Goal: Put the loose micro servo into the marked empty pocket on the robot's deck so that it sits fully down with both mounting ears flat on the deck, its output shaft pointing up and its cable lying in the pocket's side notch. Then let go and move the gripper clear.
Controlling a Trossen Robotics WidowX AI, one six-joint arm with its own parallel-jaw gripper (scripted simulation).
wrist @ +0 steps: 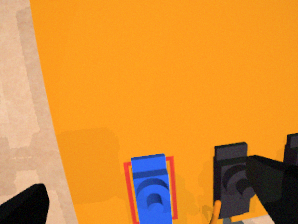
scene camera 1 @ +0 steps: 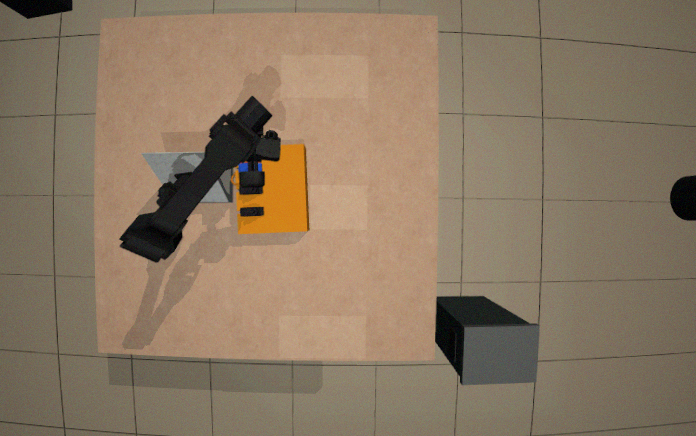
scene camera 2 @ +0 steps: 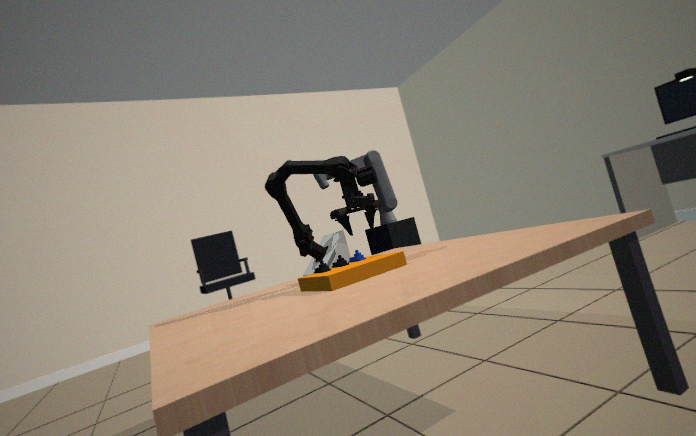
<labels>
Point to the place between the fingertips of my gripper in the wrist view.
149, 180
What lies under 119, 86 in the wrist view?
An orange deck.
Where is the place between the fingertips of my gripper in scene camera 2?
362, 232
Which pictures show my gripper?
The wrist view, scene camera 1 and scene camera 2: all of them.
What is my gripper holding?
Nothing.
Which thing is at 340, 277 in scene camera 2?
An orange deck.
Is my gripper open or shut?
Open.
</labels>
